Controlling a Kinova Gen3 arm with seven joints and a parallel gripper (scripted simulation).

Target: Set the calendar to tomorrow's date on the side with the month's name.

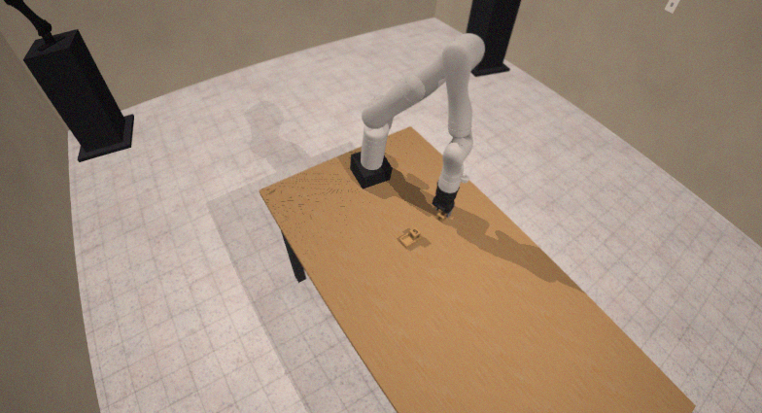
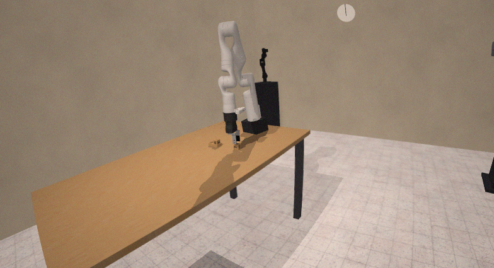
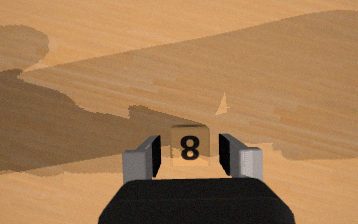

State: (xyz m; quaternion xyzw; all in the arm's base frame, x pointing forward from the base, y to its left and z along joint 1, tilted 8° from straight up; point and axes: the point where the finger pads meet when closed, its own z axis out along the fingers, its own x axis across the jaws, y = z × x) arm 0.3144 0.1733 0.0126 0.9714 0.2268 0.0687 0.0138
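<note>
Now: the wooden date cube 40 mm below my hand. The rest, counted from my hand: wooden tray 40 mm ahead, 160 mm to the right, 50 mm below.
</note>
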